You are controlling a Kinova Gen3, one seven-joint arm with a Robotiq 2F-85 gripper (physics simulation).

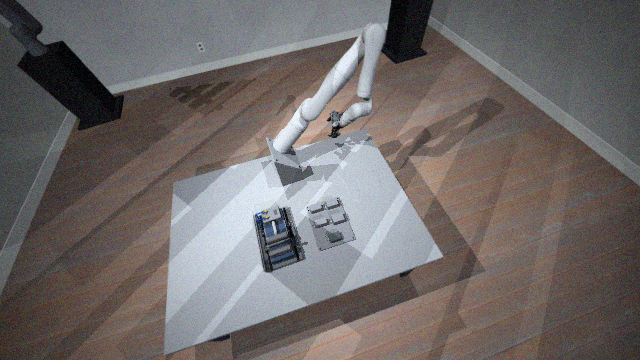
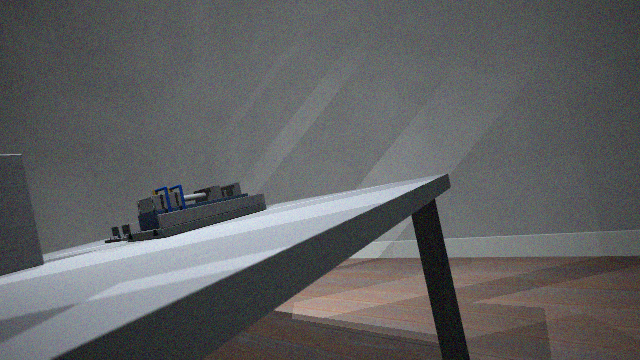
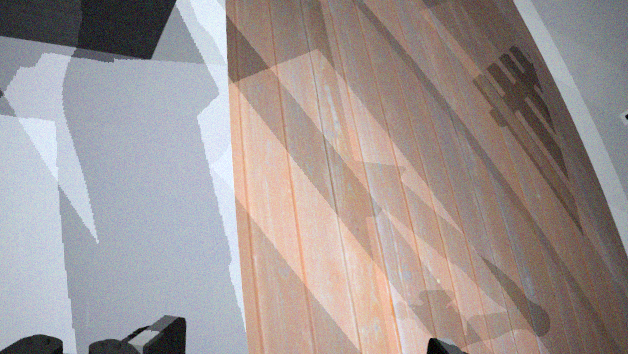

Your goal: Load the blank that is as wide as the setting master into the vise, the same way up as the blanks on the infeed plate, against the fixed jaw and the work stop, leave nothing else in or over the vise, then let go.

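Seen in the pictures: gripper, fingertip midpoint: [image 1: 328,128]; arm's base at its link origin: [image 1: 279,147].
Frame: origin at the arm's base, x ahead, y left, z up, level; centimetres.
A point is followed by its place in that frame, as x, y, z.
My gripper [image 1: 333,131] @[-6.2, 32.1, -3.9] [image 3: 306,340] @[-6.2, 32.1, -3.9] is open and empty, high above the back right table edge, far from the vise. The vise [image 1: 281,248] @[52.1, -16.3, -8.3] [image 2: 215,212] @[39.8, -26.7, -15.2] is a long grey and blue body left of the plate, with grey blocks, a pale rod [image 1: 274,227] @[40.2, -16.6, -9.4] [image 2: 195,196] @[41.5, -17.6, -10.1] and blue bent pieces [image 2: 177,189] @[33.9, -23.4, -8.1] on it. The infeed plate [image 1: 322,242] @[53.9, 2.8, -17.1] carries several small grey bracketed places. A darker grey block [image 1: 334,236] @[54.3, 9.2, -14.6] sits on its front part; whether it is a blank or the setting master I cannot tell. Widths, the other blanks and the work stop are too small to tell.
The pale table [image 1: 215,280] @[50.8, -51.2, -17.9] [image 2: 300,215] @[31.2, -58.6, -17.9] carries the arm's mounting block [image 1: 285,157] @[7.1, 0.9, -1.2] [image 2: 17,215] @[10.7, -5.8, -7.2] at its back edge. A small dark piece [image 1: 304,243] @[50.7, -8.2, -16.0] sticks out from the vise's right side. Dark pedestals [image 1: 70,85] [image 1: 407,30] stand on the floor behind.
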